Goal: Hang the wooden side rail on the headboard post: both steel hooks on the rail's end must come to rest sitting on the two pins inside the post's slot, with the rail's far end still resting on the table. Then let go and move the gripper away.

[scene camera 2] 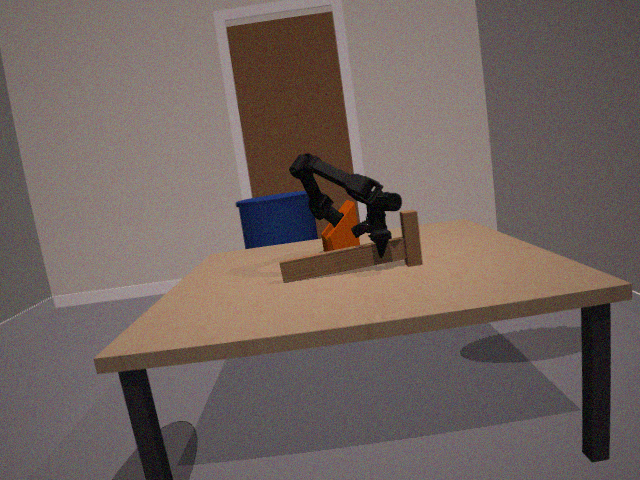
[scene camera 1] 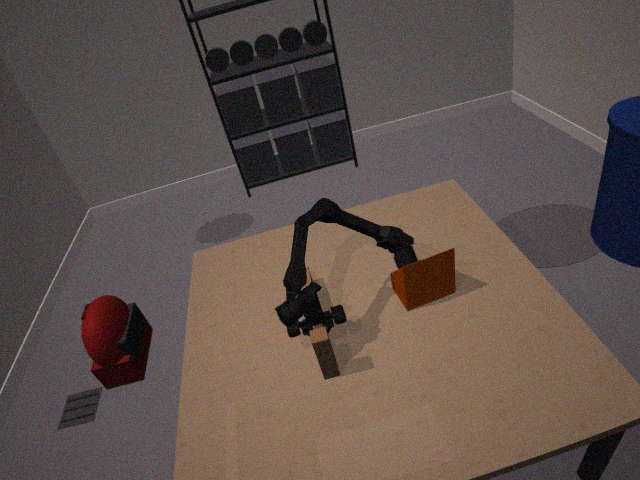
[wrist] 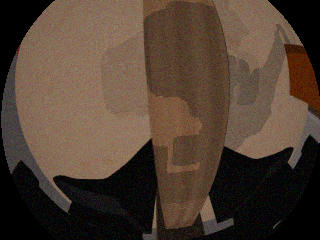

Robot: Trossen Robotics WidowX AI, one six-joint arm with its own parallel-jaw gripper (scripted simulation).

Note:
In view: the gripper (scene camera 1: pixel 321 337), a wooden side rail (scene camera 2: pixel 364 255) and a headboard post (scene camera 1: pixel 320 340).
The gripper also shows in scene camera 2 (scene camera 2: pixel 380 256) and in the wrist view (wrist: pixel 175 139). The headboard post is seen too in scene camera 2 (scene camera 2: pixel 409 223).

